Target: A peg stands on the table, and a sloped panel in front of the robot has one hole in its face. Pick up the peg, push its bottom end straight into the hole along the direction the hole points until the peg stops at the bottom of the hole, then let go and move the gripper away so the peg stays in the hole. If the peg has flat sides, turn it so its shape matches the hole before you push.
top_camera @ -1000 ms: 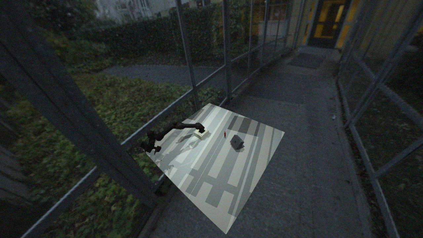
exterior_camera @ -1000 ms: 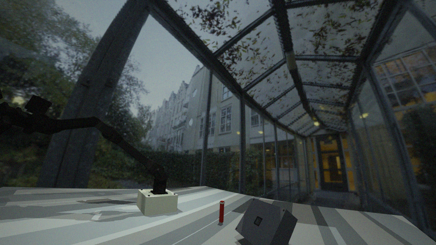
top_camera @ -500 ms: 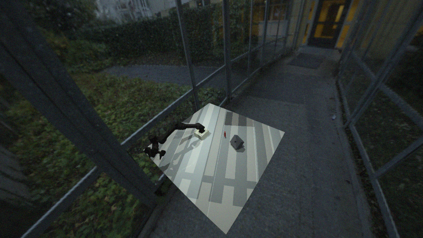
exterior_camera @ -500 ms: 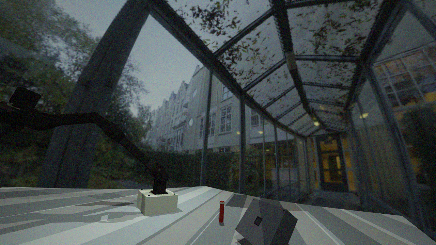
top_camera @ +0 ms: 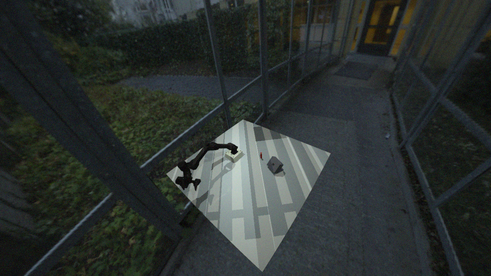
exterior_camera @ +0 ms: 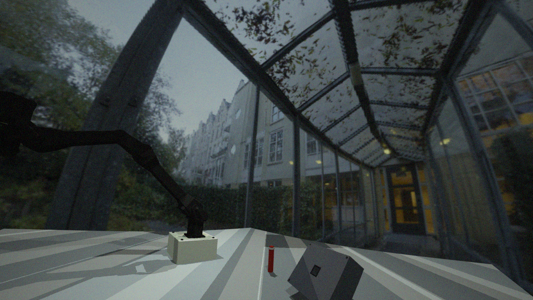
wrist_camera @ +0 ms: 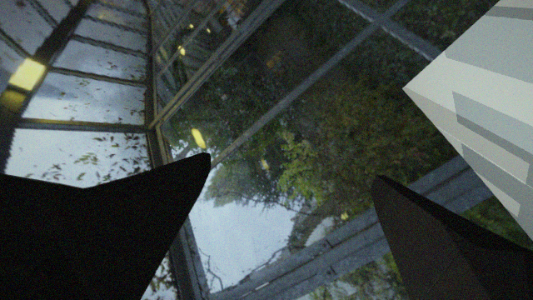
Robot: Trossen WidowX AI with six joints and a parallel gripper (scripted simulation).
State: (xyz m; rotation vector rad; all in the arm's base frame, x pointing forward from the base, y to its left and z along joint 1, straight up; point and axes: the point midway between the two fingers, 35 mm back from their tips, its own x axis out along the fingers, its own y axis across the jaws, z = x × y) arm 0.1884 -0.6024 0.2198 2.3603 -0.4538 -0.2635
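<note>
The red square peg is 780 mm to the left of my gripper tip, 230 mm below it and 30 mm ahead of it. The rest, counted from my gripper tip: grey sloped panel: 750 mm to the left, 230 mm below, 230 mm ahead.
</note>
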